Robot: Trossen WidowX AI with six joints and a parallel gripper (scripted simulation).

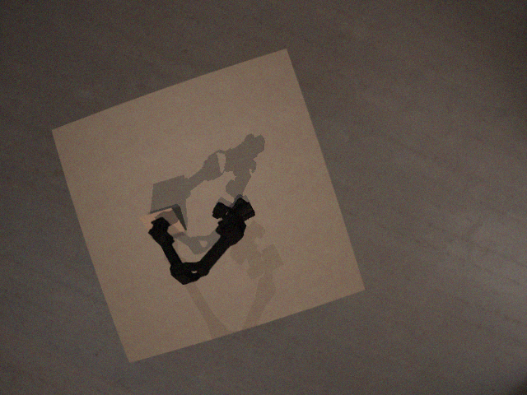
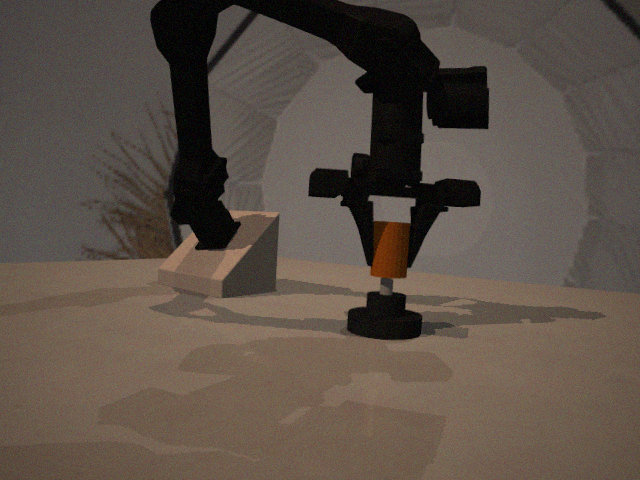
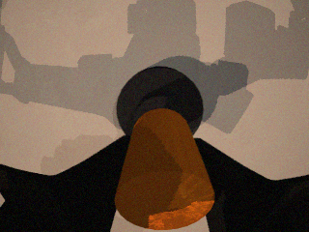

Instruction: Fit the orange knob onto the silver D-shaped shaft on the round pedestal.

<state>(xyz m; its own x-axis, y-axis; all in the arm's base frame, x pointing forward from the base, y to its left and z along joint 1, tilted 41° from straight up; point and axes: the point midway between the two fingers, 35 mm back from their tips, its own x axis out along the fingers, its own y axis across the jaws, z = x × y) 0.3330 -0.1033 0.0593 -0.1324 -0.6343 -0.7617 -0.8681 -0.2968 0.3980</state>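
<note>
Now: the orange knob 3 cm above my gripper tip. From my gripper tip the other things lie so: black round pedestal (4 cm below).
</note>
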